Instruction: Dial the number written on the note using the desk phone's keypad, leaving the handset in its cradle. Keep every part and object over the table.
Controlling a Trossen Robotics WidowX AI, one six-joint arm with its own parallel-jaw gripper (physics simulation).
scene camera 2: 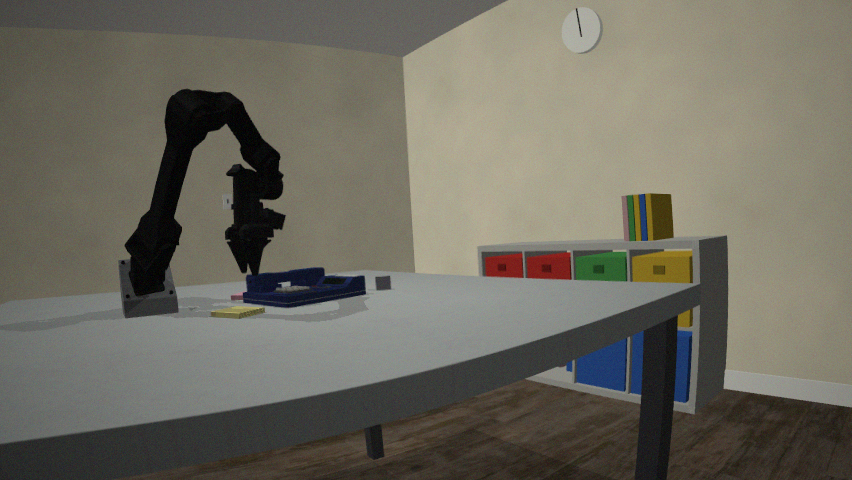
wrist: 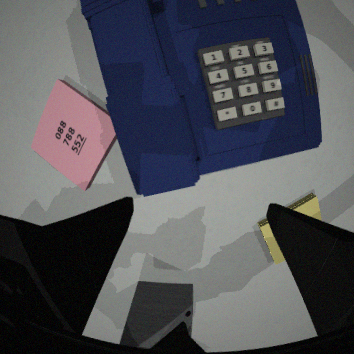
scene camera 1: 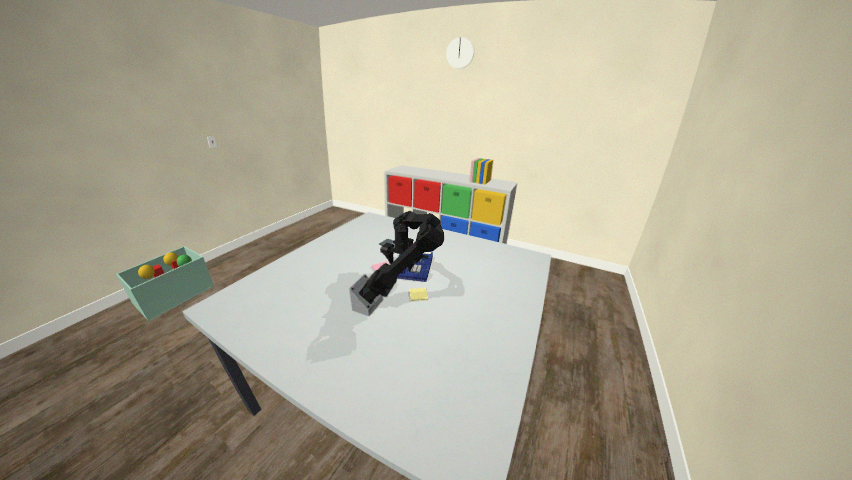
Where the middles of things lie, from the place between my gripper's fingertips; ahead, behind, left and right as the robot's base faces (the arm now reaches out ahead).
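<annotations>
Positions relative to my hand: keypad (wrist: 261,96) 40 mm below, 80 mm ahead, 40 mm to the right; blue desk phone (scene camera 2: 327,288) 40 mm below, 20 mm to the right, 120 mm ahead; handset (scene camera 2: 262,279) 20 mm below, 110 mm ahead, 40 mm to the left; pink note (wrist: 74,134) 60 mm below, 60 mm ahead, 120 mm to the left.
</annotations>
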